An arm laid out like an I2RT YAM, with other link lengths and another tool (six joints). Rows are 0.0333 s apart.
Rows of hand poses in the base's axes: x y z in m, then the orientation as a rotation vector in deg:
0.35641, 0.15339, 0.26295, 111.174, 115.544, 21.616
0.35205, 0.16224, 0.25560, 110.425, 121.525, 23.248
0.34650, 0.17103, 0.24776, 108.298, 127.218, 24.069
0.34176, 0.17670, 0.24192, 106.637, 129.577, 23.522
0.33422, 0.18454, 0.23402, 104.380, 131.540, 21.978
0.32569, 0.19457, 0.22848, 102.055, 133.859, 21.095
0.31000, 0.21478, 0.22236, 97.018, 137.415, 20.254
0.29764, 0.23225, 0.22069, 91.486, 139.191, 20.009
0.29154, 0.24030, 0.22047, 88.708, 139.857, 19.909
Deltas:
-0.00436, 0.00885, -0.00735, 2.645, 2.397, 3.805
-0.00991, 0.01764, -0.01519, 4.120, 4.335, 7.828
-0.01465, 0.02331, -0.02103, 3.881, 5.114, 9.699
-0.02219, 0.03115, -0.02893, 2.670, 5.768, 11.505
-0.03072, 0.04118, -0.03447, 1.977, 6.400, 13.606
-0.04641, 0.06139, -0.04059, 0.587, 6.591, 17.560
-0.05877, 0.07886, -0.04226, -1.353, 5.352, 20.989
-0.06487, 0.08691, -0.04248, -2.379, 4.618, 22.636

